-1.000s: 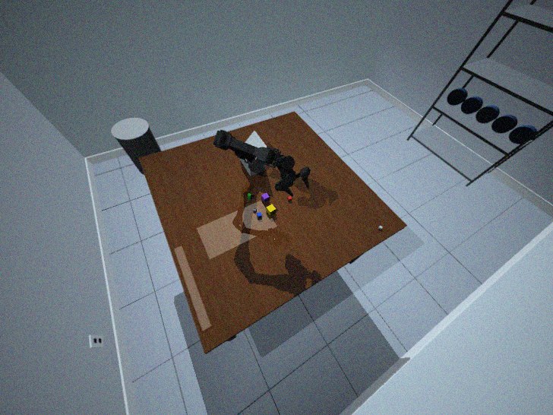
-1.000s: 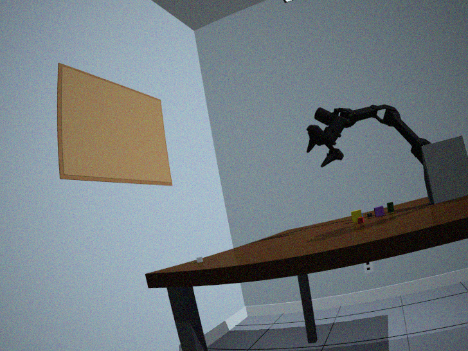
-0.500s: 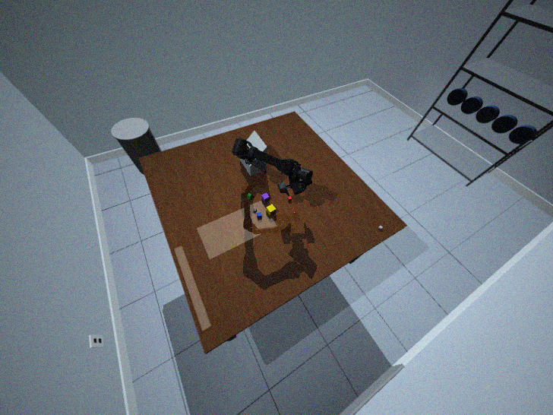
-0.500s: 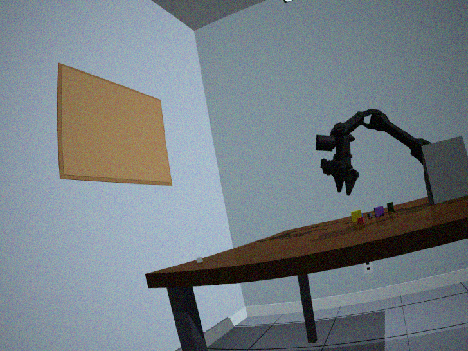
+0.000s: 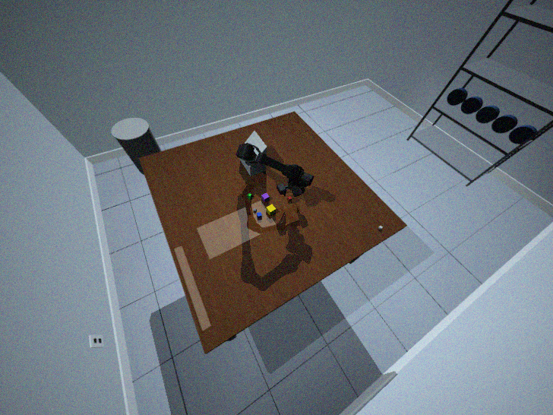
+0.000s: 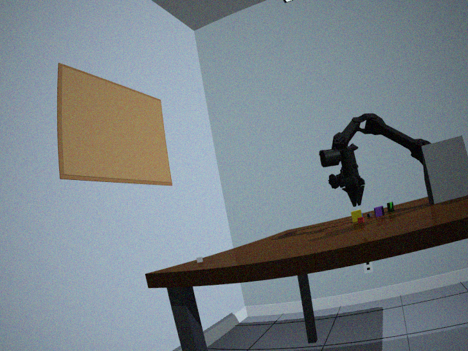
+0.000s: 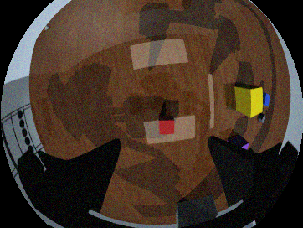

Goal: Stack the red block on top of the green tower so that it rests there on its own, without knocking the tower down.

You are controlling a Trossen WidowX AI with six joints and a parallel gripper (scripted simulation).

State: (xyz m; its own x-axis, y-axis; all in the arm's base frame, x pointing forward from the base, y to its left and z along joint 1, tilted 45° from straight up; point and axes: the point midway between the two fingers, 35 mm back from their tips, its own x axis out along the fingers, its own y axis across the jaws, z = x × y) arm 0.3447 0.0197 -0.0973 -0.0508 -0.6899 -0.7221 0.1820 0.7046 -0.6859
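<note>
The red block is 5 cm below my gripper tip. From my gripper tip the other things lie so: yellow block 16 cm to the right, 4 cm below, 1 cm ahead; purple block 14 cm to the right, 9 cm behind, 5 cm below; small blue block 23 cm to the right, 5 cm below.
</note>
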